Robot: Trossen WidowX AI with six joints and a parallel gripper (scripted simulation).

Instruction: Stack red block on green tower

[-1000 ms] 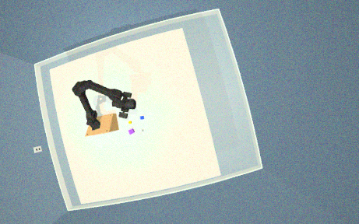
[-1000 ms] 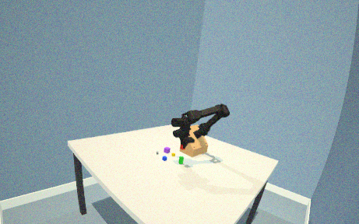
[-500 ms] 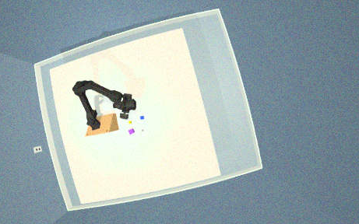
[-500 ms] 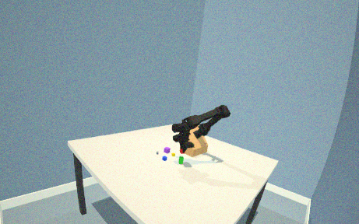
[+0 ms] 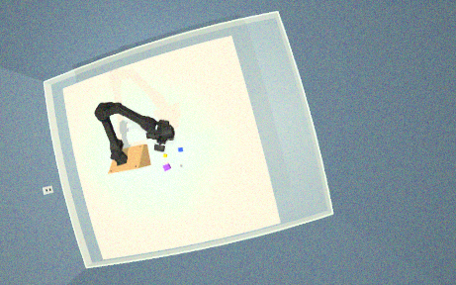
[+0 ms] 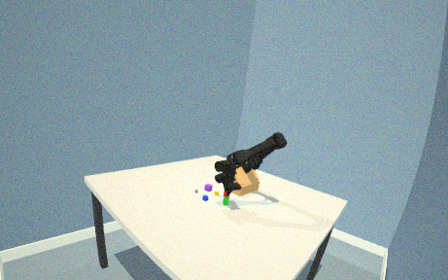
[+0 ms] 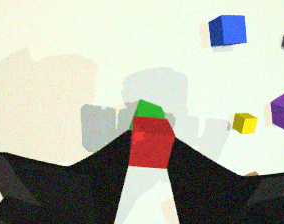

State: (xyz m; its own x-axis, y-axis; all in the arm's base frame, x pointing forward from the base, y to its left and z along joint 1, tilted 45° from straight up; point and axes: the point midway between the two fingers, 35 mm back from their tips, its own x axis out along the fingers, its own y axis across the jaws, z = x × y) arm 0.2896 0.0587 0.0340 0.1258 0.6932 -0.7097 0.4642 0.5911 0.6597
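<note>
The red block lies 10 mm above my gripper tip. The rest, counted from my gripper tip: blue block 110 mm to the right, 50 mm below, 50 mm ahead; then yellow block 110 mm to the right, 60 mm behind, 50 mm below; then purple block 190 mm to the right, 70 mm behind, 40 mm below.
</note>
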